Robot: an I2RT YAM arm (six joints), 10 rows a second.
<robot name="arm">
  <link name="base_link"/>
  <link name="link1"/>
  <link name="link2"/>
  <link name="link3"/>
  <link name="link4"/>
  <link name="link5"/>
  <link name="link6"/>
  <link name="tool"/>
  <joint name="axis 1" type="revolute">
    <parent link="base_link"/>
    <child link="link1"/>
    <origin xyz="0 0 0.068"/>
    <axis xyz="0 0 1"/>
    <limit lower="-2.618" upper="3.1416"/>
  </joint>
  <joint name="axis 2" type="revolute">
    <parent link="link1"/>
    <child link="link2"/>
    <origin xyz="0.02 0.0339 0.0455"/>
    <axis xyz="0 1 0"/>
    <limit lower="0" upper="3.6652"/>
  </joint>
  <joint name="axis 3" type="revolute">
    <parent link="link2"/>
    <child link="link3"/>
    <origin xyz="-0.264 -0.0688 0"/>
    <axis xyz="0 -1 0"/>
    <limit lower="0" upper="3.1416"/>
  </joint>
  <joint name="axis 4" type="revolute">
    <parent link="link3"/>
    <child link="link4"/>
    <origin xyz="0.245 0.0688 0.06"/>
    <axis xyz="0 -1 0"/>
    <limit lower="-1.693" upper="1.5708"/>
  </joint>
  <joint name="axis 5" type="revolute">
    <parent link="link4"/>
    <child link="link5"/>
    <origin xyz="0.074 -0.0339 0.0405"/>
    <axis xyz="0 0 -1"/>
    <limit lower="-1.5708" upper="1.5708"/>
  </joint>
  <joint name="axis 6" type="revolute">
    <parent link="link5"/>
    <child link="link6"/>
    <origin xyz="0.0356 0 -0.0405"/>
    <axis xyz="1 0 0"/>
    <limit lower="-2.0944" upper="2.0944"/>
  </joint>
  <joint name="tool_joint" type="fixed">
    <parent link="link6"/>
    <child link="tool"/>
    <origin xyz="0 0 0" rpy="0 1.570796 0"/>
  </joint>
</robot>
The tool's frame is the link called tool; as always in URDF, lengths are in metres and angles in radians.
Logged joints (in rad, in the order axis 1, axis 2, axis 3, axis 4, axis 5, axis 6), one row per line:
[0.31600, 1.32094, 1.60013, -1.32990, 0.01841, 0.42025]
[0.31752, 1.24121, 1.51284, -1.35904, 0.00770, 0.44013]
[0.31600, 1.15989, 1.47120, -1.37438, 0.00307, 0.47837]
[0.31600, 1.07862, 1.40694, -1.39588, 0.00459, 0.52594]
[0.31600, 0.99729, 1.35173, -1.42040, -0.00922, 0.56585]
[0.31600, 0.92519, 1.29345, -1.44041, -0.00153, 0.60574]
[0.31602, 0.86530, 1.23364, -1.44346, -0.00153, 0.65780]
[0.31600, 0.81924, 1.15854, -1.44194, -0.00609, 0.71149]
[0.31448, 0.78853, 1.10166, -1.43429, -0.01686, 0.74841]
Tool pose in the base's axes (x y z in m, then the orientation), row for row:
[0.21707, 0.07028, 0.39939, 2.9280, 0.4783, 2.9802]
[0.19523, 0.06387, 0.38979, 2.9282, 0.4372, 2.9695]
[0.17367, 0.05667, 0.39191, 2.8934, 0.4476, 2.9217]
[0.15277, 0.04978, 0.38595, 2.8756, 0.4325, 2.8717]
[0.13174, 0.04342, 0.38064, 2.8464, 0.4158, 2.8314]
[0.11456, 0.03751, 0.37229, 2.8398, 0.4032, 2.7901]
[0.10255, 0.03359, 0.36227, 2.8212, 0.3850, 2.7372]
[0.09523, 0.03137, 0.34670, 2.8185, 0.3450, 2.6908]
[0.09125, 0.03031, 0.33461, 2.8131, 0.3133, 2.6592]
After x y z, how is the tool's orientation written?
As angles about the fixed x, y, z axes (roll, pitch, yaw), in radians.
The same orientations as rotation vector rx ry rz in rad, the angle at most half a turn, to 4 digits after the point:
[0.1440, 2.6365, 0.2302]
[0.1667, 2.6748, 0.2347]
[0.2167, 2.6512, 0.2633]
[0.2810, 2.6523, 0.2746]
[0.3299, 2.6521, 0.3053]
[0.3863, 2.6513, 0.3052]
[0.4564, 2.6472, 0.3199]
[0.5321, 2.6657, 0.3258]
[0.5852, 2.6794, 0.3378]

